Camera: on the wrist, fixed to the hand. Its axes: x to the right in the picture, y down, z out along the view.
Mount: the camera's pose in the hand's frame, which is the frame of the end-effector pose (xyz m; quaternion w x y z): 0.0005 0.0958 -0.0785 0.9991 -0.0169 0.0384 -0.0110
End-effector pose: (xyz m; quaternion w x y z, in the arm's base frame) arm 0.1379 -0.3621 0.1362 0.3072 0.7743 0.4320 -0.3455
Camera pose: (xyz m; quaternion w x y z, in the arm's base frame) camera 0.2437 -0.3430 0.1977 0.2996 0.7769 0.4578 -0.3115
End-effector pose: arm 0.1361 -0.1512 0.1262 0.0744 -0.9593 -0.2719 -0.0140
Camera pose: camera 0.1878 -0.2433 0.1909 0.0684 -0.9562 -0.2791 -0.0562
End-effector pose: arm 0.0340 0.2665 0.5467 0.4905 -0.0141 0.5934 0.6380
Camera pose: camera -0.0721 0.2240 0.5944 0.4740 -0.0534 0.6008 0.6415
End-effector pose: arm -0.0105 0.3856 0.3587 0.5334 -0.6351 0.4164 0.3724
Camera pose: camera -0.0968 0.2999 0.3351 0.5103 -0.6624 0.4232 0.3488
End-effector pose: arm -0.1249 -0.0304 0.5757 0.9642 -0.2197 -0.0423 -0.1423
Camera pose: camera -0.0949 0.0179 0.4657 0.9596 -0.2299 -0.0052 -0.1619
